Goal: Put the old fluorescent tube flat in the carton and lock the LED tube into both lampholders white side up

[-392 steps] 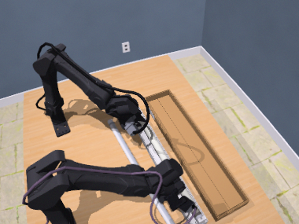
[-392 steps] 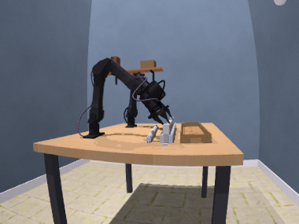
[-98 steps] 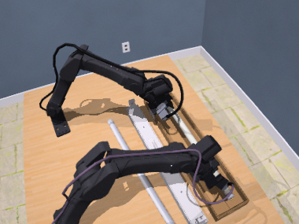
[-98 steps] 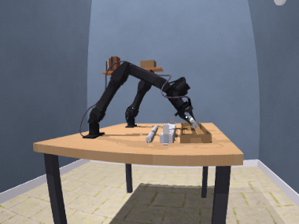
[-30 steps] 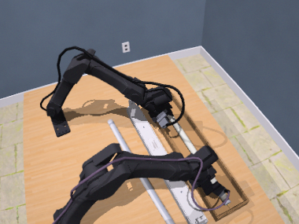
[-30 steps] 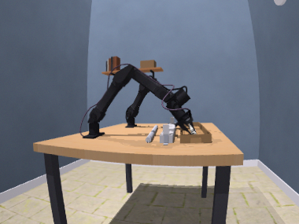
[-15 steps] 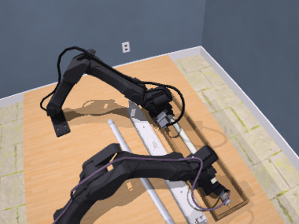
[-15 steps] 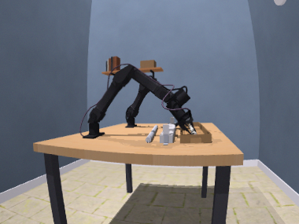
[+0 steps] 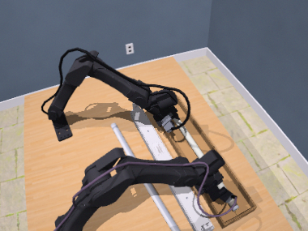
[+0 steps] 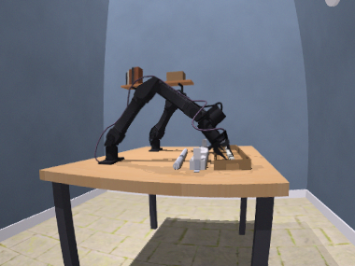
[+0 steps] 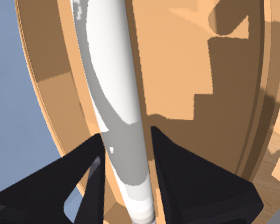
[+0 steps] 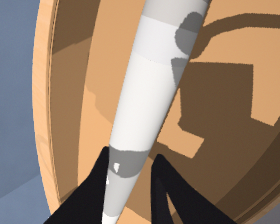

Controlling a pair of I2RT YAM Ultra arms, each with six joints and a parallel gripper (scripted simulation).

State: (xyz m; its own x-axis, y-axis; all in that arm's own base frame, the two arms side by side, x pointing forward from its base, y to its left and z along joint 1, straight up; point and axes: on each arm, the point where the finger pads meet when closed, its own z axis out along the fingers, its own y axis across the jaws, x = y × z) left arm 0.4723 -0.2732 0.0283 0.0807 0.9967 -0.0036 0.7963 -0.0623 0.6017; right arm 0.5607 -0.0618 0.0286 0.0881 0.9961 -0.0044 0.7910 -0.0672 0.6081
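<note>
Right now my right hand is 250 mm past the LED tube, 120 mm to the right of it and 20 mm above it. Also, from my right hand: old fluorescent tube 10 mm behind, 170 mm to the left, 10 mm below; lampholder 110 mm behind, 160 mm to the right, 40 mm above; brown carton 20 mm behind, 170 mm to the left, 10 mm below.
</note>
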